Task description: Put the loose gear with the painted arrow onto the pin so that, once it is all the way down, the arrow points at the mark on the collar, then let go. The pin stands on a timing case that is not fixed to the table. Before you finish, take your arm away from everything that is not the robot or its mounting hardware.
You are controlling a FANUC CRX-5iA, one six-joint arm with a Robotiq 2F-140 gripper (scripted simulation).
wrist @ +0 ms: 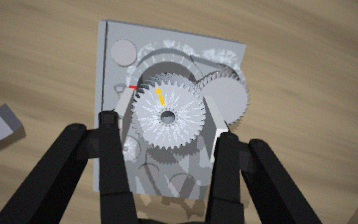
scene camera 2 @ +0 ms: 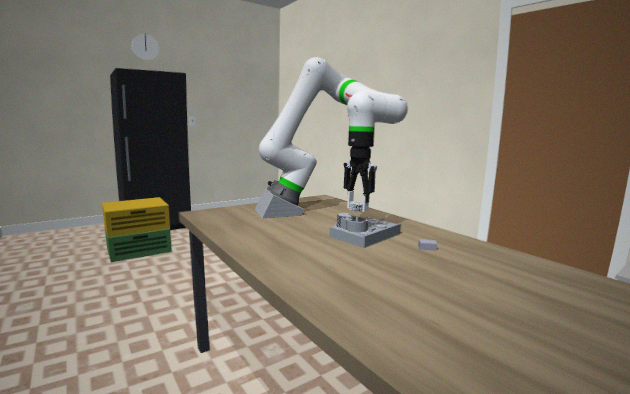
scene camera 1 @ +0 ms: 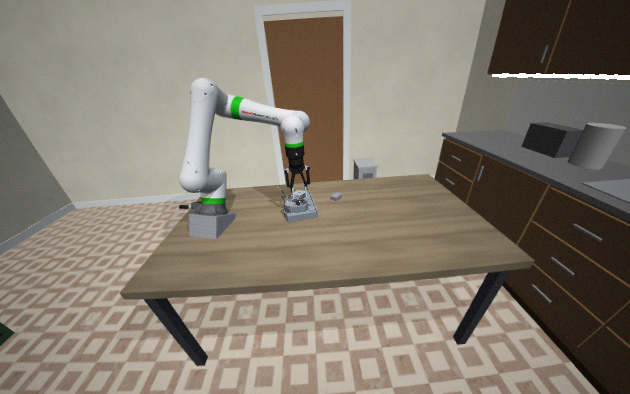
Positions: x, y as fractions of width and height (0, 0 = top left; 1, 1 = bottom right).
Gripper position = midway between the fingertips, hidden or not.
In view: my gripper (scene camera 2: 0.57, 0.53), a grey timing case (scene camera 2: 0.55, 0.58) and a grey gear (wrist: 0.48, 0.50).
The grey timing case shows as well in the wrist view (wrist: 0.45, 0.23). My gripper is seen too in the wrist view (wrist: 0.47, 0.47).
